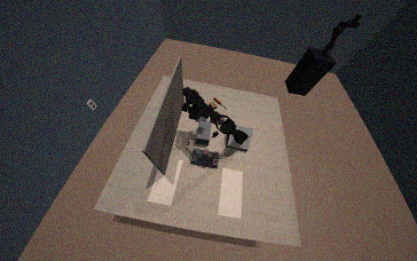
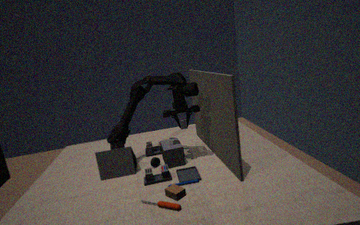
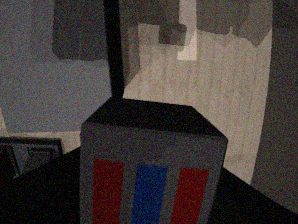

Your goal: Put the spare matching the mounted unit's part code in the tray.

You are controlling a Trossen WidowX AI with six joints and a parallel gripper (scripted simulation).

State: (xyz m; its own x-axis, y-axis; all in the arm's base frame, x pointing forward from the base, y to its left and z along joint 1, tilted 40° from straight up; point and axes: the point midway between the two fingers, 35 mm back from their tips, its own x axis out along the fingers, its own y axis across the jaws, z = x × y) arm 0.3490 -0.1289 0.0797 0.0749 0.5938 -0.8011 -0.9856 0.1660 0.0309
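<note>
My gripper tip is 19 cm above the tray, 15 cm to the left of it and 4 cm past it. The rest, counted from my gripper tip: dark mounted unit (14 cm below, 8 cm behind, 5 cm to the left); then dark spare block (3 cm above); then tall grey panel (16 cm ahead, 5 cm to the left, 3 cm above).
</note>
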